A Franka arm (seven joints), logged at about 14 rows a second.
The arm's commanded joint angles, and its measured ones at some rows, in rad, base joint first. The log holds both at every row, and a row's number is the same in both.
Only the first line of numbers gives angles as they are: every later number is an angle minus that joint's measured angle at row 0.
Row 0, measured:
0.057 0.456 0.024 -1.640 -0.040 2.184 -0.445
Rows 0 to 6, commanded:
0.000 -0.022 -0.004 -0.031 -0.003 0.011 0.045
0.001 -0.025 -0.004 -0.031 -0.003 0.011 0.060
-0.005 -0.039 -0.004 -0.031 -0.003 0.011 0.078
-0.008 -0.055 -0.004 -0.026 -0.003 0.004 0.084
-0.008 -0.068 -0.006 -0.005 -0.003 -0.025 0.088
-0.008 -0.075 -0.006 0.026 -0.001 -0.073 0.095
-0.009 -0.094 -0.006 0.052 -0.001 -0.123 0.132
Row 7, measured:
-0.001 -0.045 -0.012 0.021 0.000 -0.036 0.082
